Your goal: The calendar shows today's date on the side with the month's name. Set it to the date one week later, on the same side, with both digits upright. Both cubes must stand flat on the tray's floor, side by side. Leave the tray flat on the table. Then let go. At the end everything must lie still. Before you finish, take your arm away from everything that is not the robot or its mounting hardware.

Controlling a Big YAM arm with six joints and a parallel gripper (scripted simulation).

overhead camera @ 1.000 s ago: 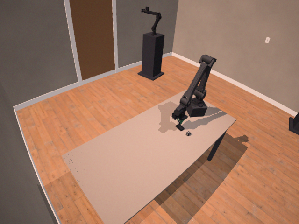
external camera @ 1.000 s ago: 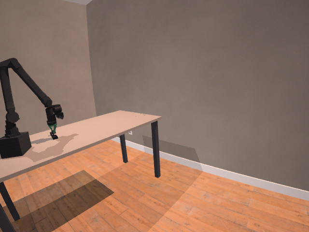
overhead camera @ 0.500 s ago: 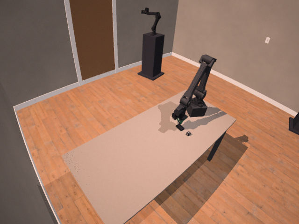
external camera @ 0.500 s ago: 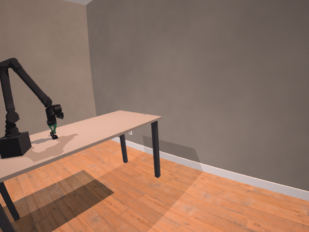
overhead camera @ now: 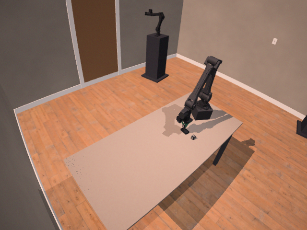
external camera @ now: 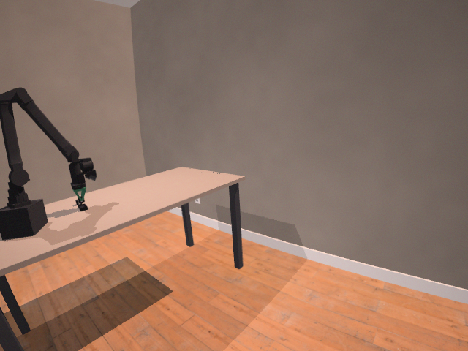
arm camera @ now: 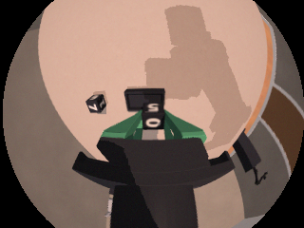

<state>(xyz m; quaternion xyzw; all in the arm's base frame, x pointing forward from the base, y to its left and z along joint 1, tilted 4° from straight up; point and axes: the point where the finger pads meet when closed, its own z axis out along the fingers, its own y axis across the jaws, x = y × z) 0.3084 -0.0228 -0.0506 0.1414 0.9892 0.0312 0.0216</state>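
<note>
Now: hand 2 cm to the right of the dark calendar tray and 5 cm above it.
</note>
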